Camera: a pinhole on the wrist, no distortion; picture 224 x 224 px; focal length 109.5 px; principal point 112.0 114.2 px. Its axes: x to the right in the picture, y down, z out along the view. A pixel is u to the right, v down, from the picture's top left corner.
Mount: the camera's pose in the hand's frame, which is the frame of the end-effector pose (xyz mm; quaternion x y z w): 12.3 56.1 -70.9 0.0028 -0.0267 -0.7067 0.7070
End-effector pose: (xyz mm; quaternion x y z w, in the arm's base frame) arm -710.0 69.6 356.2 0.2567 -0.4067 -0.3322 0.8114
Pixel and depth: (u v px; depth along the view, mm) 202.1 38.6 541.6
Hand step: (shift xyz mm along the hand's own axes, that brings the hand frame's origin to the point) -384.0 -371.4 469.4
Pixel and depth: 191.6 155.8 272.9
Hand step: 104.4 -132.8 212.6
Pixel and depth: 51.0 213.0 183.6
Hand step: 170.2 164.7 115.9
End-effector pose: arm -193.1 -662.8 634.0 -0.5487 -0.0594 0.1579 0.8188
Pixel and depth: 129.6 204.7 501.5
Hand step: 405.5 -7.1 449.9
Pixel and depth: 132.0 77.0 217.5
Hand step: -70.6 23.7 144.5
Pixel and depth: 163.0 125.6 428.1
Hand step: 38.9 -128.7 365.2
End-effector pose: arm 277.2 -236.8 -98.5 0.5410 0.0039 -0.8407 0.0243
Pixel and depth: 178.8 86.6 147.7
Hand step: -31.1 -29.0 78.1
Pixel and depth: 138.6 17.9 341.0
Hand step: -301.6 -15.5 259.9
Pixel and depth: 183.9 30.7 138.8
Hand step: -99.3 -30.4 66.4
